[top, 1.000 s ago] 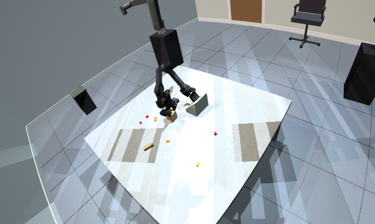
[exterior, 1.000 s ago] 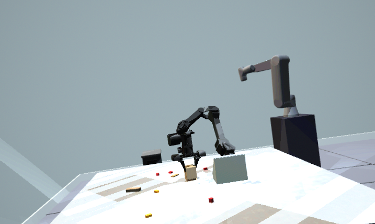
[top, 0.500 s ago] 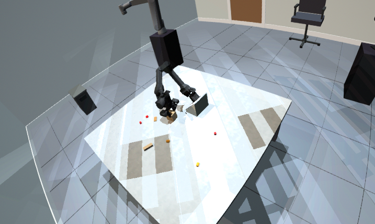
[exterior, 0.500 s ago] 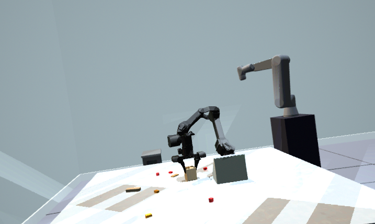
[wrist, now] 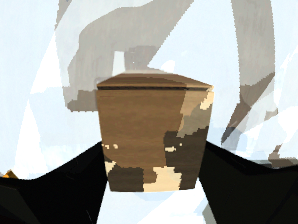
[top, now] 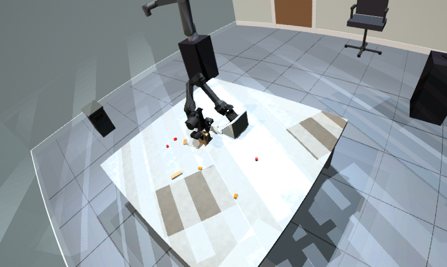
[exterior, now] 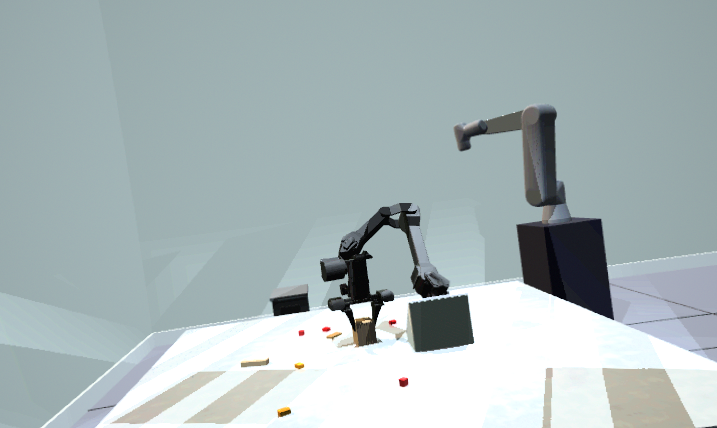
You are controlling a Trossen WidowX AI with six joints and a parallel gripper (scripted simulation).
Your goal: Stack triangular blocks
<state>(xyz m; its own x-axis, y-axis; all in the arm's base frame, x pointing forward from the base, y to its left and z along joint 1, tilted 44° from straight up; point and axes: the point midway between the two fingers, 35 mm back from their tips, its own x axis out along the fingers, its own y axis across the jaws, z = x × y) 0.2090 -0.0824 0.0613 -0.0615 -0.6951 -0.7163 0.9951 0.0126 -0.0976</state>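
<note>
The tan triangular block is 1 cm to the left of my gripper tip and 1 cm above it. The rest, counted from my gripper tip: tan bar 32 cm ahead, 2 cm to the left, 3 cm below.
</note>
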